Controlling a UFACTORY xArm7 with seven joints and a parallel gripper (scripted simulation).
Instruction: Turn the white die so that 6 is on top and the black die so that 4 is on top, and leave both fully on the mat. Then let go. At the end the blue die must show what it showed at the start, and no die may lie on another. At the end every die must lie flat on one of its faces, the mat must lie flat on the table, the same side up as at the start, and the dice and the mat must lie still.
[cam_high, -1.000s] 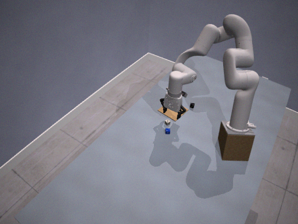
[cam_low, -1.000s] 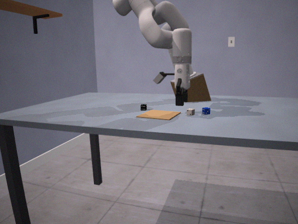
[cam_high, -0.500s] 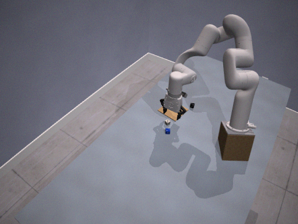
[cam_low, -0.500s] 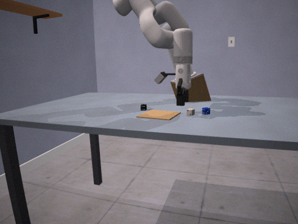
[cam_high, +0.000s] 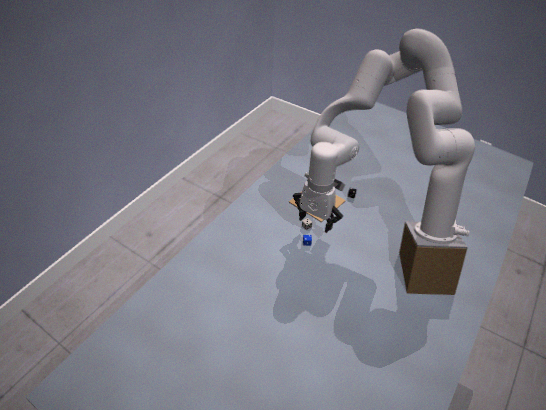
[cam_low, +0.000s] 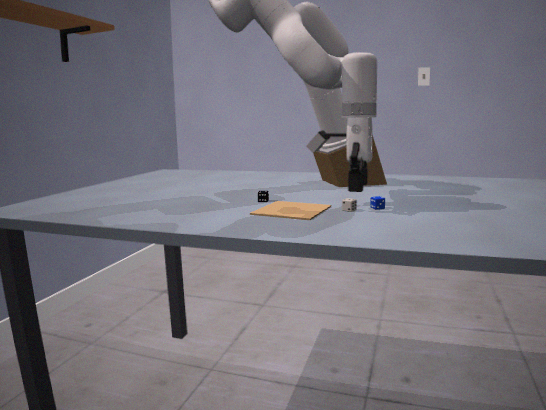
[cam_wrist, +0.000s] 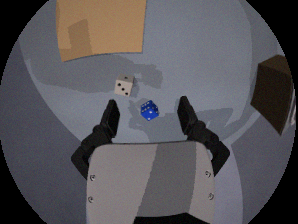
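My gripper is now 30 mm short of the white die, 20 mm to the left of it and 40 mm above it. Round my hand: blue die 10 mm ahead, 40 mm to the left, 40 mm below; black die 70 mm behind, 230 mm to the right, 40 mm below; mat 40 mm ahead, 150 mm to the right, 50 mm below.
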